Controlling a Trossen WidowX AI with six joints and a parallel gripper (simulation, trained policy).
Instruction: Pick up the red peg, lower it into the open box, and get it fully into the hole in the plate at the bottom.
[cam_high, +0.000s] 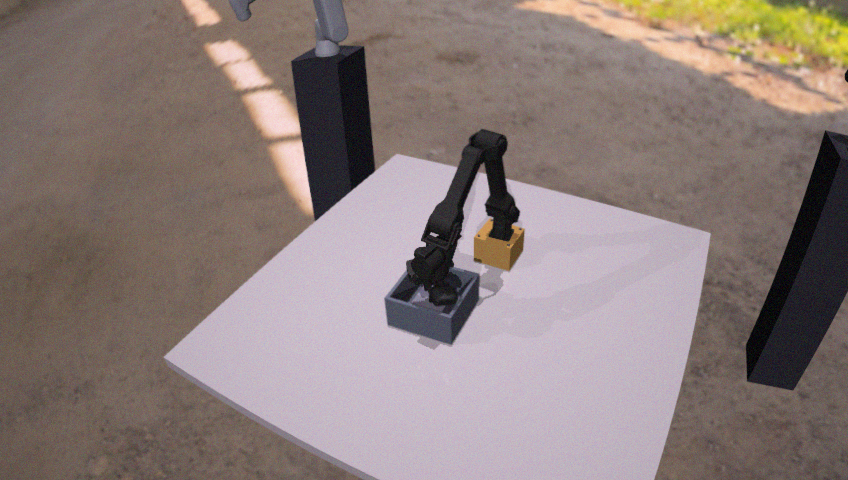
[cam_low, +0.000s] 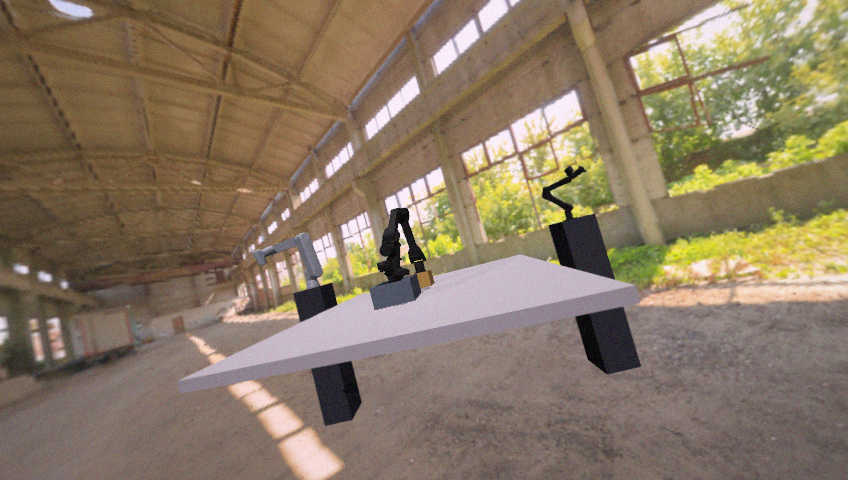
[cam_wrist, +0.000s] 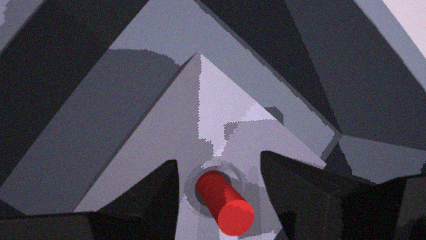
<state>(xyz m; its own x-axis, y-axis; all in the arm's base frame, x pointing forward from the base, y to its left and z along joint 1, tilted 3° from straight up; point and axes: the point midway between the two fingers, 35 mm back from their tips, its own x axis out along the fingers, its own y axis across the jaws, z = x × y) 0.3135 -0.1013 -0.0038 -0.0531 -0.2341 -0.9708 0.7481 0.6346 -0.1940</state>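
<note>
Now: gripper tip 20 mm above the light grey plate, 10 mm to the right of it and 10 mm past it. Round my gripper tip: grey box: 40 mm below, 10 mm to the left, 10 mm behind; then red peg: 20 mm below, 10 mm to the left, 10 mm behind.
</note>
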